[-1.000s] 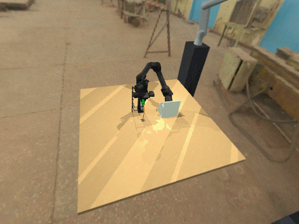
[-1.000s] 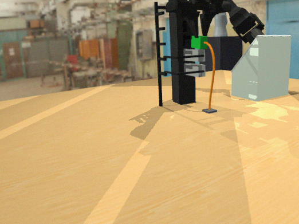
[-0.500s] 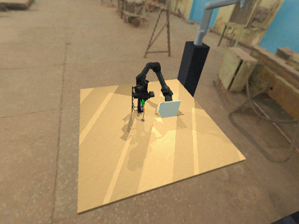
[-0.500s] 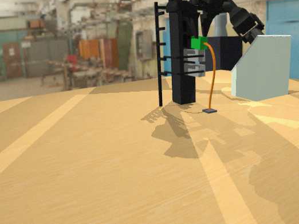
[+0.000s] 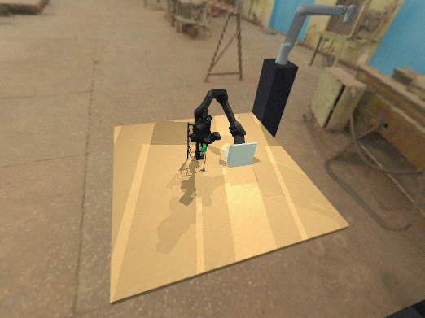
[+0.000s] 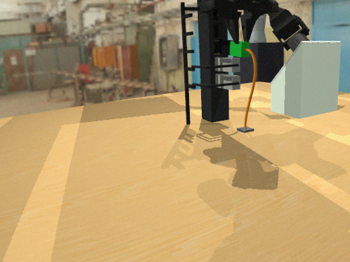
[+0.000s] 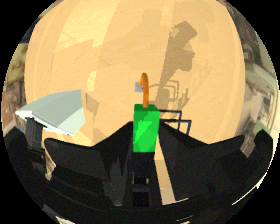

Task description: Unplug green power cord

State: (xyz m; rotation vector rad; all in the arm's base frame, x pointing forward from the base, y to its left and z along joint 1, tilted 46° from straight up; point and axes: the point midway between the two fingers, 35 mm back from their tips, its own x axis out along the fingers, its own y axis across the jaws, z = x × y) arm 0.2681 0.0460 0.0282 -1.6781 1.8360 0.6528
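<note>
The green plug lies 3 cm to the right of my gripper tip. The rest, counted from my gripper tip: grey foot 1 cm to the left, 20 cm below.
</note>
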